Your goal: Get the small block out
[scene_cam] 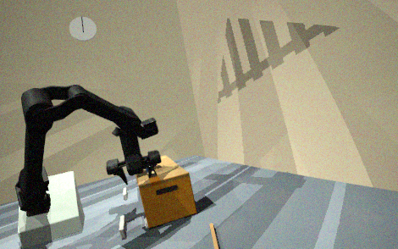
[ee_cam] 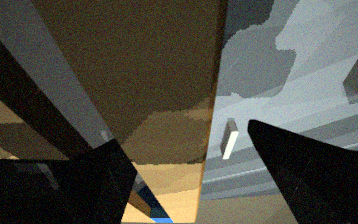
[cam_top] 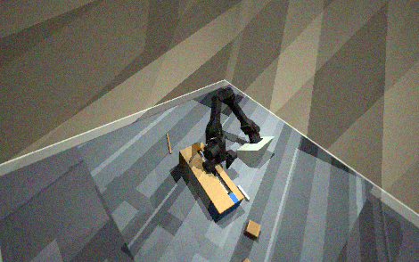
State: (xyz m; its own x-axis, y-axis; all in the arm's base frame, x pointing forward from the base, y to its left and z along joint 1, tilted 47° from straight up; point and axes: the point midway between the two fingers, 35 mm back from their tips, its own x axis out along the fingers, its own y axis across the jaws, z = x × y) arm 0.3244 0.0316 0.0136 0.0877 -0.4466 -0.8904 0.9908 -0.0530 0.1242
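My gripper tip is 3 cm short of the tan box, 2 cm to the left of it and 2 cm above it. From my gripper tip the other things lie so: thin orange stick: 38 cm to the right, 9 cm ahead, 8 cm below.
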